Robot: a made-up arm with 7 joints. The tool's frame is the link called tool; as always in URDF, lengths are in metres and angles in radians. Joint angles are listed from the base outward. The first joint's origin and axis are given. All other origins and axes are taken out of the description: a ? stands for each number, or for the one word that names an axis. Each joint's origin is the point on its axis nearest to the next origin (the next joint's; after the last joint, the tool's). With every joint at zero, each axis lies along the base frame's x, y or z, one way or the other. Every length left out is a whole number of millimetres.
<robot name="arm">
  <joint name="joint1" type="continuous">
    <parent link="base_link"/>
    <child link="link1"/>
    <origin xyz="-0.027 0.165 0.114" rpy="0 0 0"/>
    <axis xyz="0 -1 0"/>
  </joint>
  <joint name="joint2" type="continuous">
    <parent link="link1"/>
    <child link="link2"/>
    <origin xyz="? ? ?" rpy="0 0 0"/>
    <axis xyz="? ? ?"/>
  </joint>
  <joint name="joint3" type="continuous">
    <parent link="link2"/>
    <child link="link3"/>
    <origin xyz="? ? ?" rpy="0 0 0"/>
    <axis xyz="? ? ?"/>
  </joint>
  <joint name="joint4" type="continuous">
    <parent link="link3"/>
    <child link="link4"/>
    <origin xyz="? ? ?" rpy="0 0 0"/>
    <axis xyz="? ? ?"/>
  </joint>
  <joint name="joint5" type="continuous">
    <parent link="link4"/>
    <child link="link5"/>
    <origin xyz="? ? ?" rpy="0 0 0"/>
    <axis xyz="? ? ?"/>
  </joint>
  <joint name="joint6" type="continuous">
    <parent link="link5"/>
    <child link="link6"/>
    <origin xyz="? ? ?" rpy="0 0 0"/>
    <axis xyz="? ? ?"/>
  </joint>
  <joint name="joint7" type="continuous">
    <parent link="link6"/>
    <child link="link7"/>
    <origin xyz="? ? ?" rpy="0 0 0"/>
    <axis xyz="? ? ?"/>
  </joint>
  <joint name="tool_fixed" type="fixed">
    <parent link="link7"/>
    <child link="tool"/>
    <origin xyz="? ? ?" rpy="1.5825 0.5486 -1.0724"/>
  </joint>
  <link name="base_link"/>
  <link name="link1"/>
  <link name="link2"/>
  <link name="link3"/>
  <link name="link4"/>
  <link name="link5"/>
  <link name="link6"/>
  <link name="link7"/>
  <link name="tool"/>
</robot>
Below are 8 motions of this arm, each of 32 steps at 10 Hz.
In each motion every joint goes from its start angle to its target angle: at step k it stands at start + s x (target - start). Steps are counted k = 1, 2, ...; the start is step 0. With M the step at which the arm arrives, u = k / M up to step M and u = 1 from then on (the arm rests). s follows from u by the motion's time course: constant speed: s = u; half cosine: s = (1 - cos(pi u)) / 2; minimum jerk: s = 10 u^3 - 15 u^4 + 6 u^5.
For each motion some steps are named. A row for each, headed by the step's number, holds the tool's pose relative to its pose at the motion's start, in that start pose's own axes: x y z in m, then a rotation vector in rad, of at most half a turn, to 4 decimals.
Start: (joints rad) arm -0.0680 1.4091 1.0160 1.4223 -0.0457 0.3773 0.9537
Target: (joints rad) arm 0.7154 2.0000 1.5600 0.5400 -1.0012 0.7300 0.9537
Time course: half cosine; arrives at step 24
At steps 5, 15, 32:
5: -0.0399 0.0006 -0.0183 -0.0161 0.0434 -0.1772
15: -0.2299 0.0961 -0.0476 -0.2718 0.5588 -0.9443
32: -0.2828 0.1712 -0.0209 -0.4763 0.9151 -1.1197

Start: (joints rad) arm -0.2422 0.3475 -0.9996 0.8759 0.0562 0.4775 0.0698
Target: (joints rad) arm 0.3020 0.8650 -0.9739 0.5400 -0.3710 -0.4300 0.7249
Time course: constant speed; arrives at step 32
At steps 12, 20, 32:
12: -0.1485 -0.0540 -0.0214 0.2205 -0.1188 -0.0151
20: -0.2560 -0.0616 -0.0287 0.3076 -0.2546 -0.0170
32: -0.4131 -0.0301 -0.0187 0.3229 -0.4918 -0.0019

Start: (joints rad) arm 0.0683 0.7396 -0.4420 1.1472 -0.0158 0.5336 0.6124
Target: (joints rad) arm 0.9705 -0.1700 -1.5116 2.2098 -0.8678 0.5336 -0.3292
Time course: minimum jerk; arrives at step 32
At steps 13, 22, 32:
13: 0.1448 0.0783 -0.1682 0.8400 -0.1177 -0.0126
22: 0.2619 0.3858 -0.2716 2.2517 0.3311 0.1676
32: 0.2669 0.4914 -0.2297 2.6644 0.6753 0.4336

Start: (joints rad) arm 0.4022 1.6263 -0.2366 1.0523 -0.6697 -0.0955 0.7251
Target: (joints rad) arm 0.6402 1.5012 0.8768 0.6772 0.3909 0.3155 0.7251
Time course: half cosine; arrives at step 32
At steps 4, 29, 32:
4: -0.0009 0.0015 0.0036 -0.0272 0.0830 -0.0256
29: -0.0028 0.0386 0.0388 -0.1651 2.2881 -0.3717
32: -0.0032 0.0397 0.0395 -0.1503 2.3393 -0.3717

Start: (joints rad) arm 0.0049 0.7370 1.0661 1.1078 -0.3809 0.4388 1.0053
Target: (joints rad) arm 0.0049 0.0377 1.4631 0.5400 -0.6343 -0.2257 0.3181
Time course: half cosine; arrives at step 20
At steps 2, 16, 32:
2: 0.0015 -0.0022 0.0095 -0.0060 0.0099 -0.0101
16: 0.1349 0.0771 0.3549 -0.3092 0.2510 -0.2966
32: 0.1563 0.1047 0.3846 -0.3480 0.2721 -0.3186

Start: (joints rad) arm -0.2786 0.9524 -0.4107 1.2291 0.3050 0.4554 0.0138
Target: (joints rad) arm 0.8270 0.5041 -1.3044 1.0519 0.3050 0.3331 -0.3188
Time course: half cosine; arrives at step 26
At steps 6, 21, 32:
6: 0.0329 0.0016 -0.0294 0.0712 0.0421 0.0318
21: 0.1425 0.0878 -0.3079 0.7799 0.2184 0.1135
32: 0.1410 0.1066 -0.3421 0.8834 0.2303 0.0994

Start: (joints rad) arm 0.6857 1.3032 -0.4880 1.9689 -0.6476 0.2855 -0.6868
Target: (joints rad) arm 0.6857 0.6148 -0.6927 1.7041 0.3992 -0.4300 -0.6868
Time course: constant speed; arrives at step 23
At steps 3, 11, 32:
3: 0.0278 0.0325 -0.0066 -0.1827 0.1563 0.0074
11: 0.1033 0.1065 -0.0536 -0.6431 0.6023 -0.0508
32: 0.2008 0.1612 -0.1795 -1.2721 1.2577 -0.3566

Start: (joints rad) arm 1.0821 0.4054 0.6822 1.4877 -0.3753 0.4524 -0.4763
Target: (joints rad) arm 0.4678 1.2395 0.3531 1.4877 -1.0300 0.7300 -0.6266
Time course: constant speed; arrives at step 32
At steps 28, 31, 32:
28: -0.0152 -0.1678 -0.1354 1.4876 -0.4251 0.0213
31: -0.0068 -0.1686 -0.1533 1.6537 -0.4184 0.0407
32: -0.0036 -0.1681 -0.1590 1.7088 -0.4131 0.0483

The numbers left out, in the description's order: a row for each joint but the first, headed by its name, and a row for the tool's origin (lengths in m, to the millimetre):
joint2: xyz 0.026 0 0.014, axis 1 0 0
joint3: xyz 0 -0.014 -0.314, axis 0 0 1
joint4: xyz 0.014 0.014 0, axis 0 -1 0
joint5: xyz -0.018 0 -0.202, axis 0 0 1
joint6: xyz -0.026 -0.013 0, axis 0 1 0
joint7: xyz -0.029 0 0.009, axis -1 0 0
tool: xyz 0 -0.024 -0.023

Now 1 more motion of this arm.
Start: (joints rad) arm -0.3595 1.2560 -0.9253 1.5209 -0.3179 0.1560 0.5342
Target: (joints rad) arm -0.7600 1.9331 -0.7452 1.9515 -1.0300 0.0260 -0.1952
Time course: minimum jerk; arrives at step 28
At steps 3, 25, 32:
3: -0.0017 0.0012 0.0013 0.0037 -0.0090 -0.0085
25: -0.1665 0.0934 -0.0273 0.8330 -0.8537 -0.3613
32: -0.1676 0.0940 -0.0290 0.8464 -0.8606 -0.3594

